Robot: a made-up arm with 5 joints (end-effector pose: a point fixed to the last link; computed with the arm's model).
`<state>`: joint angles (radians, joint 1 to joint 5).
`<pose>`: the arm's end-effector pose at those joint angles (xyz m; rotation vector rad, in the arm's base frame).
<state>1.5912 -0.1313 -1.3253 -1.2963 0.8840</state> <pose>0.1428 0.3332 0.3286 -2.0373 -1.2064 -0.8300</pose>
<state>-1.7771 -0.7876 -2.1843 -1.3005 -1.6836</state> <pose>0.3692 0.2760 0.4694 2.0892 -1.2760 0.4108</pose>
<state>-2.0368 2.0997 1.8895 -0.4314 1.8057</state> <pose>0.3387 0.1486 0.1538 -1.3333 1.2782 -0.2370</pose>
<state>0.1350 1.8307 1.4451 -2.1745 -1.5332</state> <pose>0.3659 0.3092 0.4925 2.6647 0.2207 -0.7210</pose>
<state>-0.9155 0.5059 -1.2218 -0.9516 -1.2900</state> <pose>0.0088 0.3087 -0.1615 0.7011 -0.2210 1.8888</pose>
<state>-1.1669 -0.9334 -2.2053 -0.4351 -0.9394</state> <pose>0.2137 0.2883 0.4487 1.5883 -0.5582 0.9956</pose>
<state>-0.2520 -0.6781 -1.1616 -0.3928 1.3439</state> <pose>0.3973 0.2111 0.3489 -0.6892 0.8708 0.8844</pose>
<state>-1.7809 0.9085 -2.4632 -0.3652 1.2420</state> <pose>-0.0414 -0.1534 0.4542 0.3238 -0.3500 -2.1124</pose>
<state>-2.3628 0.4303 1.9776 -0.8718 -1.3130</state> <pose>0.5038 -0.4412 0.0142 -1.5246 0.0232 0.8220</pose>
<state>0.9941 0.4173 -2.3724 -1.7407 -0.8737</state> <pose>0.2212 0.0604 -0.2753 1.0509 0.0564 -2.5088</pose>
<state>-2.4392 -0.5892 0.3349 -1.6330 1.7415</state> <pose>0.0667 -0.2319 -0.3006 1.1962 -1.9746 -0.4596</pose>
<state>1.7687 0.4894 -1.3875 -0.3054 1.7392</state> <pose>0.3926 0.1803 0.3399 -1.2868 0.3152 -1.2910</pose>
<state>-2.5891 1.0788 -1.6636 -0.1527 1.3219</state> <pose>-0.0469 -0.1031 0.5145 0.2281 -0.5733 -1.9084</pose>
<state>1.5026 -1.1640 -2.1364 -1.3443 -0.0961</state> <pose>-0.1475 0.2101 0.0191 1.4604 2.0311 -0.7303</pose>
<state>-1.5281 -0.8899 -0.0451 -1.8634 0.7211</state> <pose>0.5150 -0.2058 -0.2366 -1.0706 1.5597 0.6395</pose>
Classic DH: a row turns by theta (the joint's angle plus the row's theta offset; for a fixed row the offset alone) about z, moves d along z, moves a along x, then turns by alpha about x. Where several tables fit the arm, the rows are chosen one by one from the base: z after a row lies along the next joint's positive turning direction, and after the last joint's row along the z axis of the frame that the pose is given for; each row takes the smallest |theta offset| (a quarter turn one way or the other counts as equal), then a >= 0, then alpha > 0; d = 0 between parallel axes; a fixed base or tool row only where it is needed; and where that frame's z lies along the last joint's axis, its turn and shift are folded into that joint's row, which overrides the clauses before.
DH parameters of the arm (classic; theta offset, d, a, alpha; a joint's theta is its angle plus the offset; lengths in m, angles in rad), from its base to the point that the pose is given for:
base (fixed): 0 0.1925 0.1653 1.5708
joint 1: 1.5708 0.1375 0.013 -1.5708
joint 2: -1.1591 -0.0836 -0.0371 1.9735
joint 3: 0 -0.2559 -0.1053 1.1681
joint 4: -1.1591 0.4841 0.0026 1.5708
joint 5: 1.1846 -0.082 0.002 1.4932
tool (fixed): -0.1295 -0.0735 0 0

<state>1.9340 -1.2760 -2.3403 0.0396 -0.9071</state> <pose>0.0732 0.2158 -0.1081 0.7482 1.6267 -2.1818</pose>
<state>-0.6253 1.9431 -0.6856 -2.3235 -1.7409</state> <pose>0.1312 -0.3445 -0.3958 -0.3696 -1.1645 -2.1109</pose>
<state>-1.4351 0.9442 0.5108 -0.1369 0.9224</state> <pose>0.3748 -0.0247 -0.1866 -1.1661 1.4007 0.0488</pose>
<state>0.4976 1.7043 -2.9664 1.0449 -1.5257</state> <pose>-0.1752 -0.3562 0.1008 -1.0330 0.6970 0.1520</pose>
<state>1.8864 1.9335 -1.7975 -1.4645 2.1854</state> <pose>0.5441 -0.3661 0.1709 1.0357 -1.1291 1.6700</pose>
